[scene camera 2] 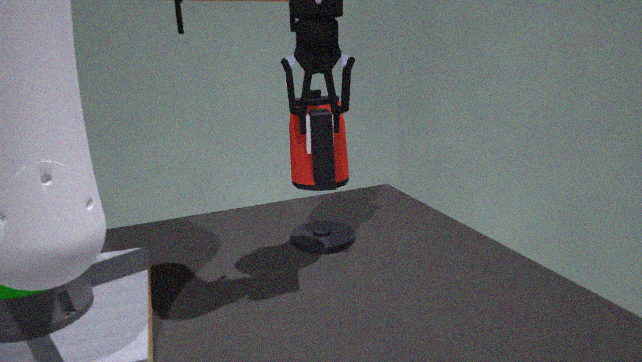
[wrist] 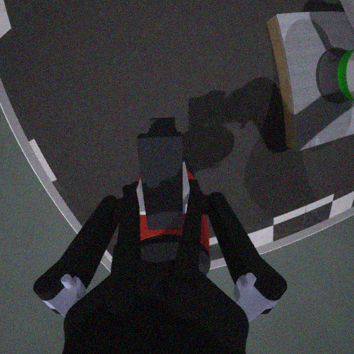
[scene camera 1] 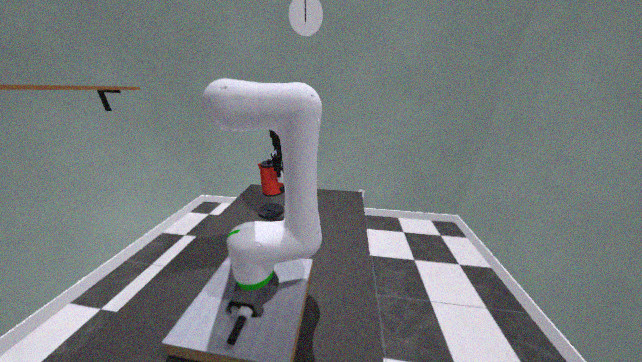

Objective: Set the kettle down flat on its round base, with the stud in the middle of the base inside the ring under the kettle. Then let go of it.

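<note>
The red kettle [scene camera 1: 270, 181] [scene camera 2: 301, 162] [wrist: 160, 234] hangs in the air, roughly upright, with its dark handle toward scene camera 2. My gripper [scene camera 1: 278, 171] [scene camera 2: 320, 128] [wrist: 165, 172] is shut on the kettle's handle near its upper end. The round dark base [scene camera 1: 271, 212] [scene camera 2: 344, 241] lies flat on the table, below the kettle with a clear gap between them. The stud [scene camera 2: 321, 232] shows in the middle of the base in the scene camera 2 view. The ring under the kettle is hidden. In the wrist view the handle and gripper hide the base.
The arm stands on a light grey board [scene camera 1: 192, 325] [scene camera 2: 122, 315] [wrist: 295, 60] with a wooden edge. A black tool-like piece [scene camera 1: 237, 329] lies on this board. The dark table [scene camera 1: 340, 220] [scene camera 2: 425, 300] [wrist: 90, 65] carries the base and shadows of the arm. A wall shelf [scene camera 1: 60, 88] is at the left.
</note>
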